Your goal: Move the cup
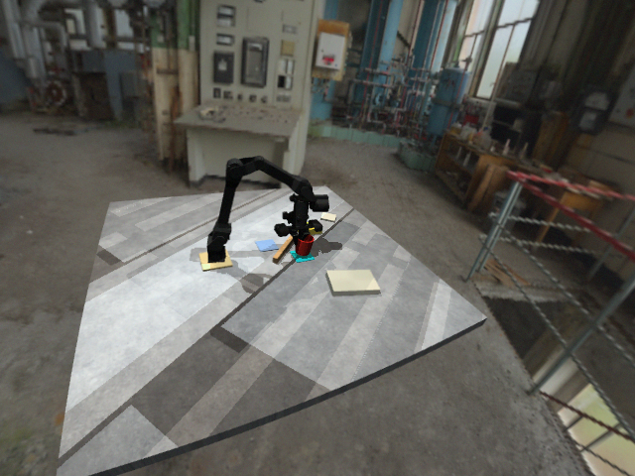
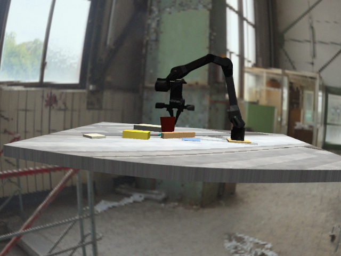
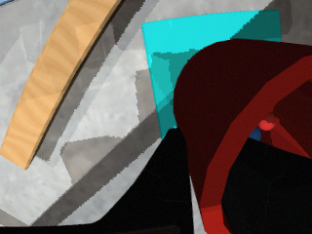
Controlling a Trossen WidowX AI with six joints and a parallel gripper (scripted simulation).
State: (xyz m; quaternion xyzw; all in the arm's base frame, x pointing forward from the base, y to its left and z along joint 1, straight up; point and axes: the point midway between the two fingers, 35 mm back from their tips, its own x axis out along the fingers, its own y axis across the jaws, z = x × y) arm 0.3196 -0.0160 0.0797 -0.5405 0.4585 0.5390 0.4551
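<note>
My gripper tip is 50 mm short of the red marble, 20 mm above it and 10 mm to the left of it. Also, from my gripper tip: blue marble: 40 mm ahead, 20 mm below, 10 mm to the right; red cup: 30 mm ahead; cyan pad: 60 mm below, 30 mm ahead, 10 mm to the left.
</note>
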